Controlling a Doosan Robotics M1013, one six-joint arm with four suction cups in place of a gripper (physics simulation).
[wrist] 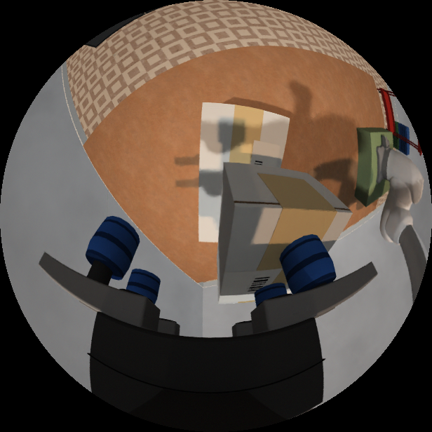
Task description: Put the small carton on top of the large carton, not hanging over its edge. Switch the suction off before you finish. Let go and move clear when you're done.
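The small carton [285, 220], white and grey with a tan tape band and a barcode, hangs against the two right-hand blue cups of my suction gripper [209, 272]. The two left-hand cups have nothing against them. The large carton [214, 150], with a pale top, a tan tape band and a label, lies below and beyond the small carton, near the middle of the view. The small carton is above it and hides its near right part. Shadows of the gripper fall on the large carton's top. The gap between the cartons is hard to judge.
The large carton stands on an orange-brown surface [145, 135]. A green box [367, 160] stands at the right, with a pale grey, rounded object [404, 175] against it. A red frame [387, 111] and a blue item [404, 138] are behind. A patterned surface [180, 37] borders the far side.
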